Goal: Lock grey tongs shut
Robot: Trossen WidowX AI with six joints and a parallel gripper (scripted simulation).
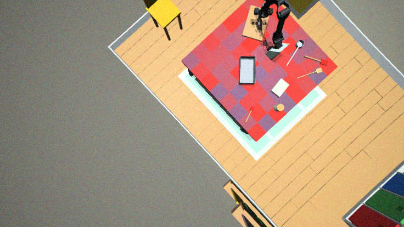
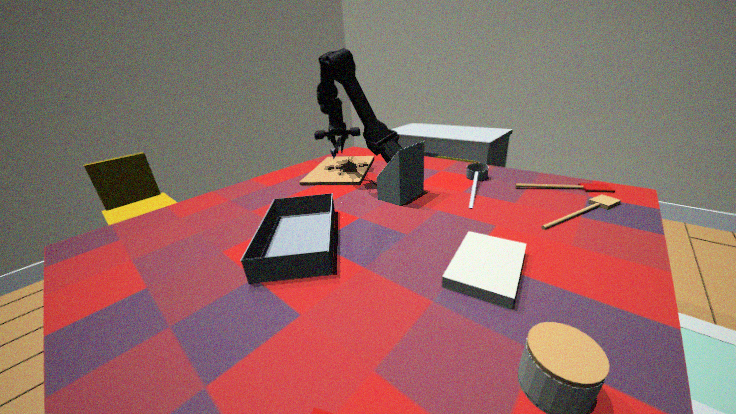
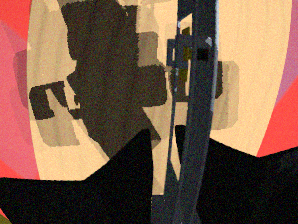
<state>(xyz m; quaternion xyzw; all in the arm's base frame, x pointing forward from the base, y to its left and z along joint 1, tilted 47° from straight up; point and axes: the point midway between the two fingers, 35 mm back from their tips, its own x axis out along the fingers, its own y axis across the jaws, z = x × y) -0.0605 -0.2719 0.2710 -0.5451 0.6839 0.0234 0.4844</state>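
Now: gripper tip 7 cm above the wooden board and 1 cm short of it. Round my gripper tip: white block (77 cm to the left, 25 cm ahead, 6 cm below); then grey roasting tin (44 cm ahead, 37 cm to the left, 4 cm below).
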